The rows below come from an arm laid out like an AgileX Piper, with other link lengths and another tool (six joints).
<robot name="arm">
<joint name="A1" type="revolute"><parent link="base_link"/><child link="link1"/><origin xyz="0 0 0.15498" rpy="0 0 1.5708"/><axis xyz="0 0 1"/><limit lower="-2.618" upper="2.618"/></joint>
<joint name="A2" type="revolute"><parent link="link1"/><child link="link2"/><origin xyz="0 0 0" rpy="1.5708 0 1.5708"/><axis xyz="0 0 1"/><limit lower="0" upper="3.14"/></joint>
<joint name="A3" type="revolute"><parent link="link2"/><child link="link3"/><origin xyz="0.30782 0.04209 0"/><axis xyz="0 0 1"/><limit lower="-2.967" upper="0"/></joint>
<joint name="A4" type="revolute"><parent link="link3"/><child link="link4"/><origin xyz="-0.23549 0.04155 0" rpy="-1.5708 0 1.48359"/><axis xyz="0 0 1"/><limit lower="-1.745" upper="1.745"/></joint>
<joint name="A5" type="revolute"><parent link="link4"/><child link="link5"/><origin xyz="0 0 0" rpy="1.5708 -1.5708 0"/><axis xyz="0 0 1"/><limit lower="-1.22" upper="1.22"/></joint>
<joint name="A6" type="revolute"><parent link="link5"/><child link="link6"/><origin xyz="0.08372 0 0" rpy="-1.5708 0 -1.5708"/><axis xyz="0 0 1"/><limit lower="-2.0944" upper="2.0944"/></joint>
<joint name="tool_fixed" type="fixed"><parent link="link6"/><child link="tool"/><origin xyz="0.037 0.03 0.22" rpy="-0.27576 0 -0.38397"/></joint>
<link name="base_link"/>
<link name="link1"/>
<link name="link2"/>
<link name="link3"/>
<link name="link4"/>
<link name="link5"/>
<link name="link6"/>
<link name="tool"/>
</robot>
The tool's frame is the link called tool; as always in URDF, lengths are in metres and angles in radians.
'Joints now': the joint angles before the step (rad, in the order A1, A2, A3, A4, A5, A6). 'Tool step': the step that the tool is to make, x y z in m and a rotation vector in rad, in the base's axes. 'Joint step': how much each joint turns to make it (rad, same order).
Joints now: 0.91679, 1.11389, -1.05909, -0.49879, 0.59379, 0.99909
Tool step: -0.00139, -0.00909, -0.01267, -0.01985, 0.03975, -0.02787
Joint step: 0.00001, 0.00190, -0.00001, 0.00871, 0.04700, 0.01211
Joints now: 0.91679, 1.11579, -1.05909, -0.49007, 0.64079, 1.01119
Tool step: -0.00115, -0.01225, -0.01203, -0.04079, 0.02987, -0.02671
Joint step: -0.00001, 0.00072, -0.00001, -0.00192, 0.05652, 0.00001
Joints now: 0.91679, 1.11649, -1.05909, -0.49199, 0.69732, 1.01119
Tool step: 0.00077, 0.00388, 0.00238, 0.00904, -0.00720, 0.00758
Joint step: 0.00000, 0.00262, -0.00002, 0.00000, -0.01606, 0.00000
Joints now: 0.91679, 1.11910, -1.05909, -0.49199, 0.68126, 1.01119
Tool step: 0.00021, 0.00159, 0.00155, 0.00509, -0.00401, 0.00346
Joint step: -0.00005, 0.00000, -0.00001, 0.00006, -0.00736, -0.00006
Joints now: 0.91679, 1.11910, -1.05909, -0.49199, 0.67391, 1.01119
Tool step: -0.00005, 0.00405, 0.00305, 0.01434, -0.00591, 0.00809
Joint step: 0.00000, 0.00002, -0.00001, 0.00423, -0.01698, 0.00002
